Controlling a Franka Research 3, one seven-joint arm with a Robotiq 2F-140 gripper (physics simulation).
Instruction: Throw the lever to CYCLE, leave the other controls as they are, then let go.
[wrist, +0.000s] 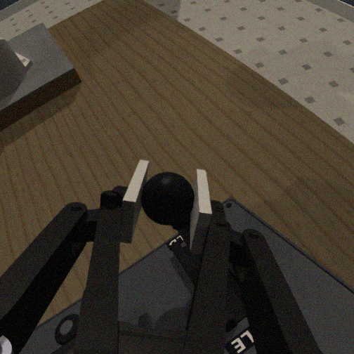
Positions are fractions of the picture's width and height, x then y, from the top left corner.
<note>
I see my gripper (0.48, 0.51) and a lever (0.47, 0.56).
</note>
